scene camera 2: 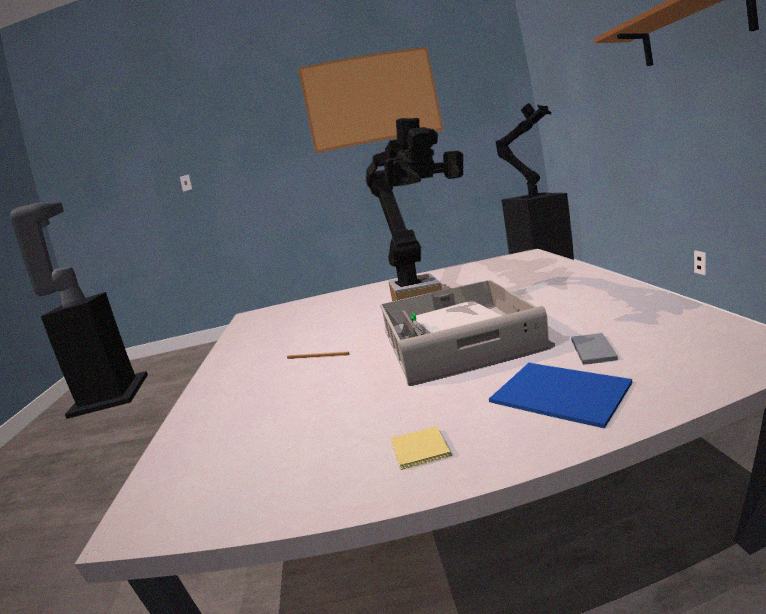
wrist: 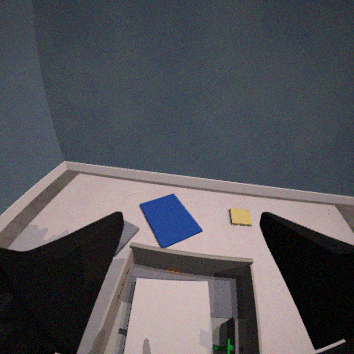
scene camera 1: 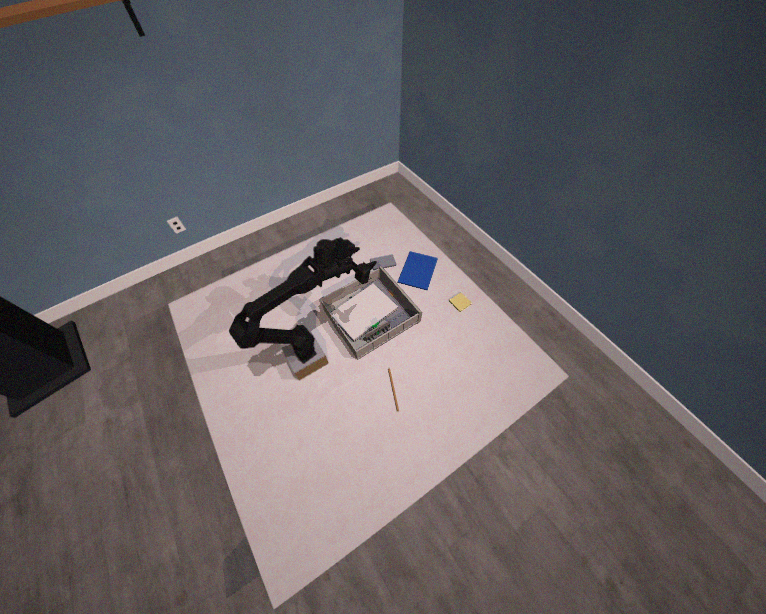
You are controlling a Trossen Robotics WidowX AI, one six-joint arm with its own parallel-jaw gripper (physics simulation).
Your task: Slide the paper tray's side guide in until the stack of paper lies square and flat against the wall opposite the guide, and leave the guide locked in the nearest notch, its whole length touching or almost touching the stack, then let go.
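Pixels of known places: gripper, fingertip midpoint: (scene camera 2: 439,176) (wrist: 192,219) (scene camera 1: 367,255); arm's base at its link origin: (scene camera 2: 407,282) (scene camera 1: 305,353).
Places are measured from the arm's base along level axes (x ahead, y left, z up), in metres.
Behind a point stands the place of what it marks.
The grey paper tray (scene camera 1: 388,340) @[x 0.304, y -0.152, z -0.067 m] (scene camera 2: 441,362) @[x 0.490, y -0.103, z -0.047 m] (wrist: 256,310) @[x 0.353, y -0.153, z 0.001 m] stands in front of the arm's base. The white stack of paper (scene camera 1: 365,309) @[x 0.323, y 0.021, z -0.042 m] (scene camera 2: 457,315) @[x 0.274, y 0.031, z -0.042 m] (wrist: 169,315) @[x 0.360, y 0.024, z -0.042 m] lies inside, turned a little against the tray walls, with a narrow strip showing along the wall opposite the guide. The side guide's green tab (scene camera 1: 375,324) @[x 0.292, y -0.085, z -0.003 m] (scene camera 2: 413,316) @[x 0.299, y -0.088, z -0.006 m] (wrist: 228,346) @[x 0.293, y -0.085, z -0.002 m] stands on the other side of the stack, a small gap from the paper in the wrist view. The guide's full length and the notches cannot be made out. My gripper (scene camera 2: 427,168) @[x 0.352, y 0.012, z 0.298 m] (wrist: 192,219) @[x 0.352, y 0.012, z 0.298 m] is open and empty, above the tray.
A blue folder (scene camera 1: 418,269) @[x 0.683, y 0.041, z -0.075 m] (scene camera 2: 562,393) @[x 0.695, y 0.034, z -0.075 m] (wrist: 171,220) @[x 0.662, y 0.030, z -0.075 m], a yellow notepad (scene camera 1: 459,301) @[x 0.686, y -0.222, z -0.073 m] (scene camera 2: 421,447) @[x 0.699, y -0.226, z -0.073 m] (wrist: 240,217) @[x 0.680, y -0.223, z -0.073 m] and a grey flat block (scene camera 1: 384,260) @[x 0.596, y 0.198, z -0.073 m] (scene camera 2: 594,348) @[x 0.598, y 0.189, z -0.073 m] (wrist: 128,236) @[x 0.584, y 0.164, z -0.073 m] lie beyond the tray. A brown pencil (scene camera 1: 393,389) @[x 0.177, y -0.321, z -0.076 m] (scene camera 2: 317,354) @[x 0.183, y -0.319, z -0.076 m] lies beside it.
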